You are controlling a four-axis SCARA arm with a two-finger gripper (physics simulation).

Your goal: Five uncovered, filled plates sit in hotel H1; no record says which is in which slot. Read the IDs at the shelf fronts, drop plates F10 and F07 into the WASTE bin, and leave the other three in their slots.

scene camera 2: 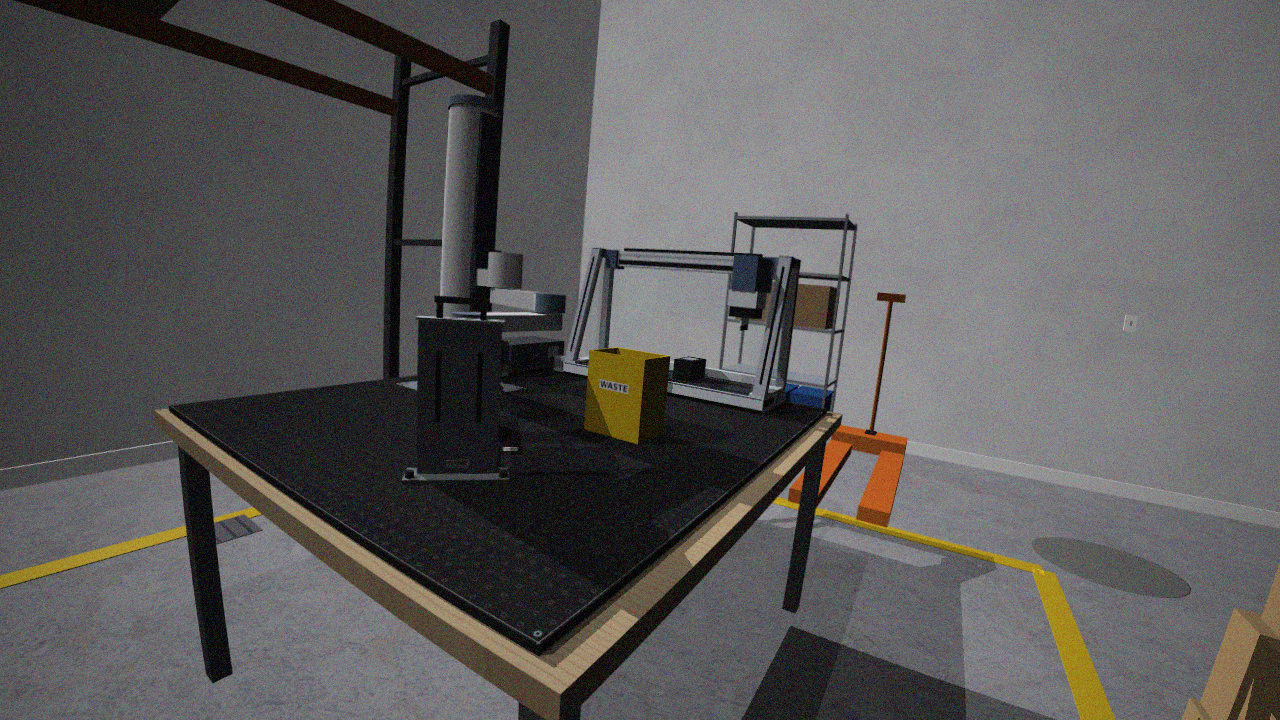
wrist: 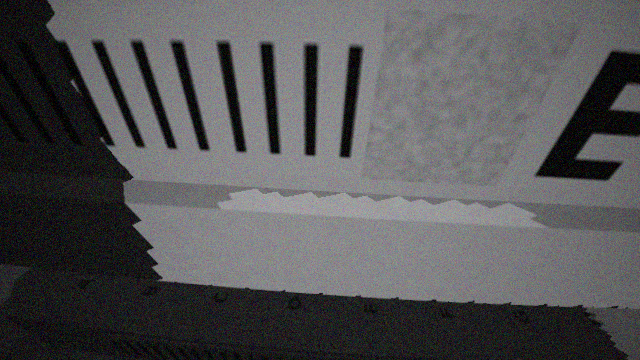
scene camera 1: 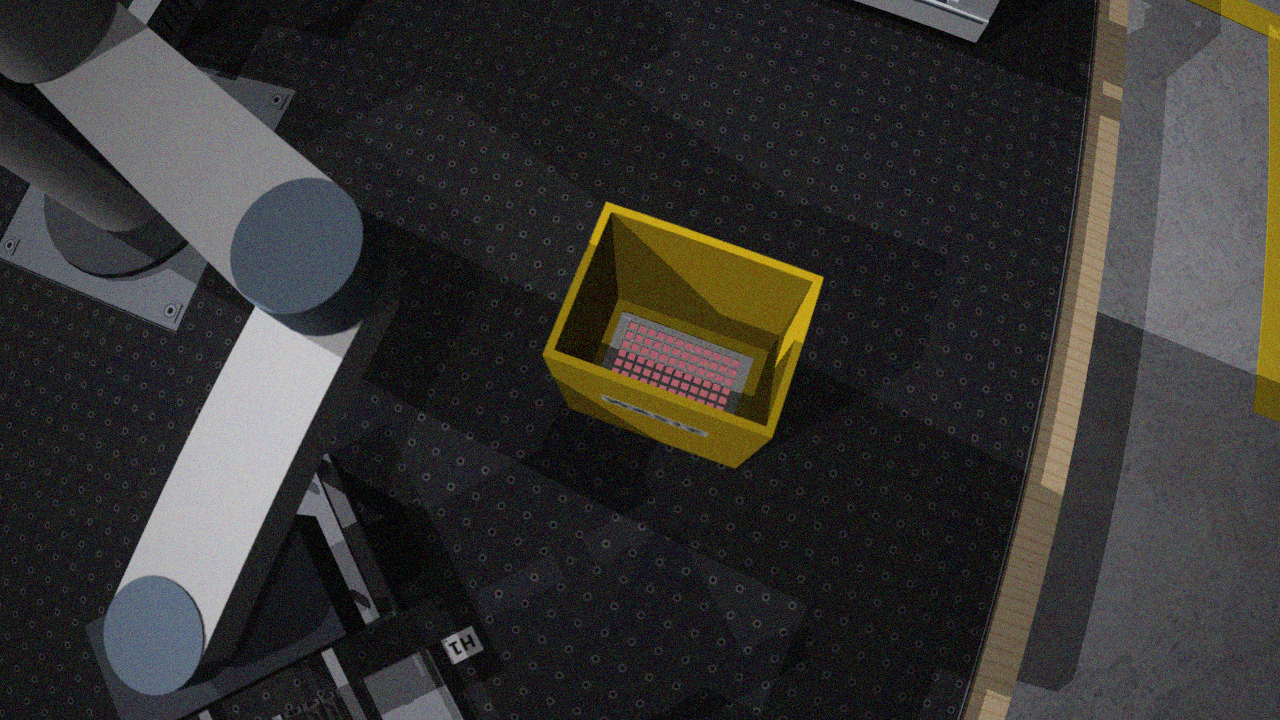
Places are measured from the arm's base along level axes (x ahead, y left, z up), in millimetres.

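Pixels of known places: gripper, fingertip midpoint: [wrist: 329, 152].
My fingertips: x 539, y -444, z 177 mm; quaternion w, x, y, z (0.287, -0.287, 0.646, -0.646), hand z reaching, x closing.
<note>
Behind a point stands the place of what it marks.
The yellow WASTE bin [scene camera 1: 662, 425] @(x 652, y -85, z 107 mm) [scene camera 2: 626, 394] @(x 683, y -86, z 124 mm) stands upright on the table. A plate with pink-filled wells [scene camera 1: 684, 349] @(x 647, y -2, z 32 mm) lies on its floor. Hotel H1 [scene camera 2: 458, 394] @(x 590, y -493, z 165 mm) stands at the near left in scene camera 2; its white H1 tag [scene camera 1: 462, 644] @(x 547, y -318, z 13 mm) shows at the bottom of scene camera 1. The arm's outer end [scene camera 1: 153, 635] is at the hotel. My gripper is shut on a plate, its fingers hidden in all views. A large white label [wrist: 225, 22] fills the top of the wrist view, with black bars, a mottled patch and part of one letter. I cannot read its full ID.
The arm's white link [scene camera 1: 232, 447] @(x 424, y -211, z 289 mm) reaches from the elbow [scene camera 1: 295, 246] @(x 440, y -96, z 339 mm) to the hotel. In scene camera 2, a gantry frame [scene camera 2: 783, 331] @(x 848, y 593, z 269 mm) and a small black block [scene camera 2: 689, 368] @(x 557, y 515, z 108 mm) stand behind the bin. The wooden table edge [scene camera 1: 1069, 385] @(x 1032, y 101, z 0 mm) runs along the right.
</note>
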